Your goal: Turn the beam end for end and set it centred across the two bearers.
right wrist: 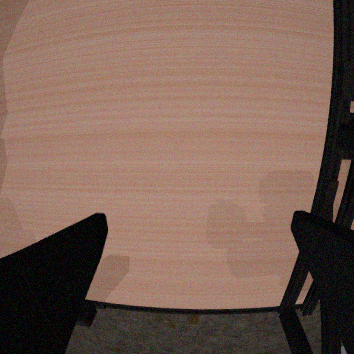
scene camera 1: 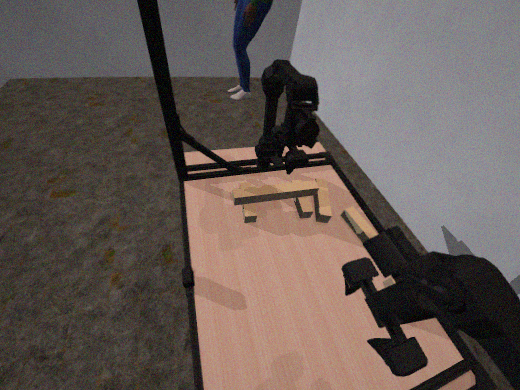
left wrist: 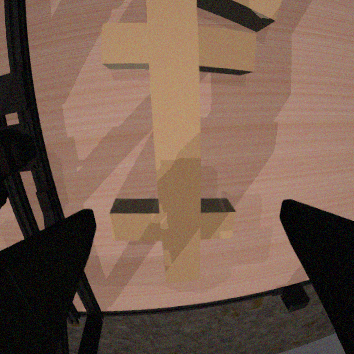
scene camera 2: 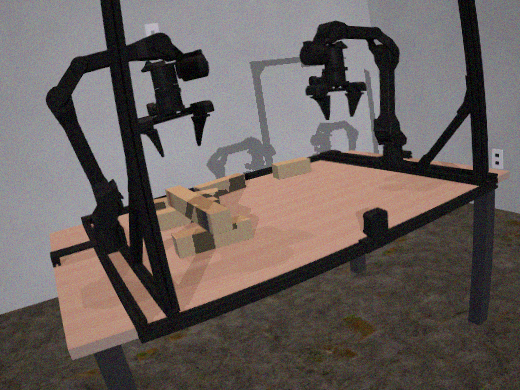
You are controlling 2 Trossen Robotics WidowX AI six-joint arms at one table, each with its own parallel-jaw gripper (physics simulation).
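Frame: origin at the left arm's base, x right, y ahead, z up, level; metres.
Seen in the pictures: left gripper, fingertip midpoint: (scene camera 1: 283, 165) (left wrist: 188, 214) (scene camera 2: 181, 151); right gripper, fingertip midpoint: (right wrist: 201, 222) (scene camera 1: 357, 316) (scene camera 2: 340, 118); left arm's base, origin of the base link: (scene camera 1: 262, 163) (left wrist: 14, 148) (scene camera 2: 112, 248); right arm's base, origin of the base link: (scene camera 2: 394, 162).
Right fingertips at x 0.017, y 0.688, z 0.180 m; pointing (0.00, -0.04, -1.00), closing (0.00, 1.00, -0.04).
Offsets run from my right fingertips to a thing's top centre. "spot": to the spot under its first point.
The long wooden beam @[dx -0.002, dy -0.471, dz -0.111 m] (scene camera 1: 275, 194) (scene camera 2: 220, 220) (left wrist: 175, 125) lies across two short bearers. One bearer @[dx +0.109, dy -0.480, dz -0.155 m] (scene camera 1: 249, 215) (scene camera 2: 185, 245) (left wrist: 132, 226) is under its left part in scene camera 1. The other bearer @[dx -0.113, dy -0.456, dz -0.155 m] (scene camera 1: 303, 206) (scene camera 2: 167, 218) (left wrist: 225, 47) is near its opposite end. The end by the first bearer sticks out a little past it; the opposite end is cut off in the left wrist view. My left gripper (scene camera 2: 180, 150) (left wrist: 188, 214) is open and empty, above the beam and apart from it. My right gripper (scene camera 1: 360, 318) (scene camera 2: 340, 117) (right wrist: 201, 222) is open and empty, high over the table, away from the beam.
A slanted wooden block @[dx -0.199, dy -0.431, dz -0.149 m] (scene camera 1: 323, 205) (scene camera 2: 232, 184) (left wrist: 267, 6) lies close beside the second bearer, near the beam's end. Another block (scene camera 1: 362, 222) (scene camera 2: 292, 169) lies by the table's wall-side edge. A black frame with posts surrounds the table, and a small black box @[spot: dx +0.351, dy -0.224, dz -0.144 m] (scene camera 1: 187, 276) (scene camera 2: 375, 222) sits on its rail.
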